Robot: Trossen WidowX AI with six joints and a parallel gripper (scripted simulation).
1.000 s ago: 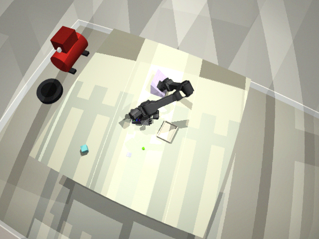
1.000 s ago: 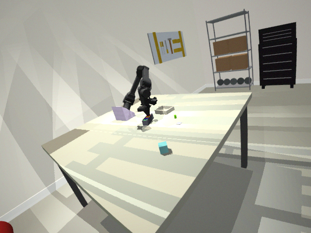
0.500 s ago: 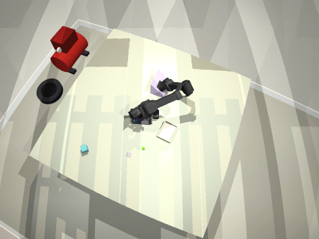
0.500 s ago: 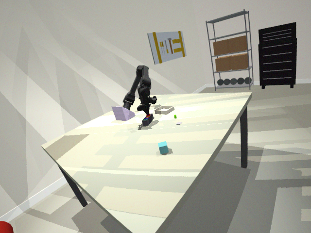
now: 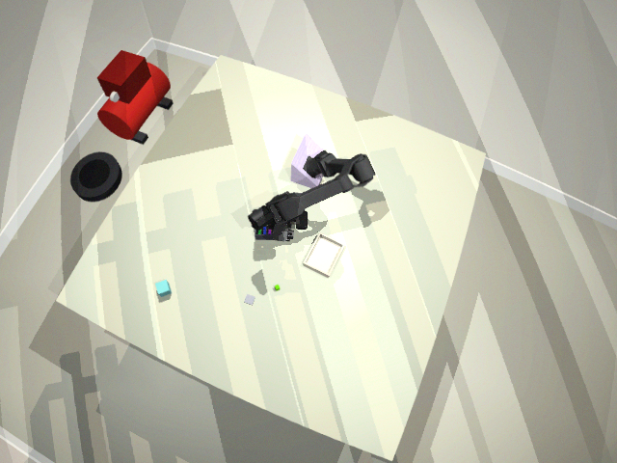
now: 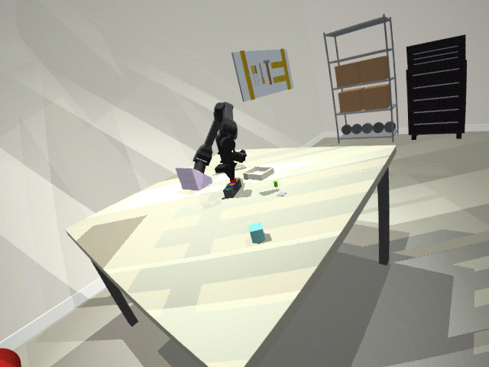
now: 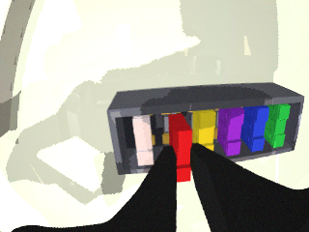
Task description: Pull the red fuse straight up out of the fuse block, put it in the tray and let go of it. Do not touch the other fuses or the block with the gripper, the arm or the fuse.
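My gripper tip is now 1 cm short of the yellow fuse, 2 cm to the left of it and 3 cm above it. Round my gripper tip: purple fuse: 1 cm ahead, 3 cm to the right, 3 cm below; red fuse: 1 cm below; white fuse: 1 cm behind, 2 cm to the left, 3 cm below.
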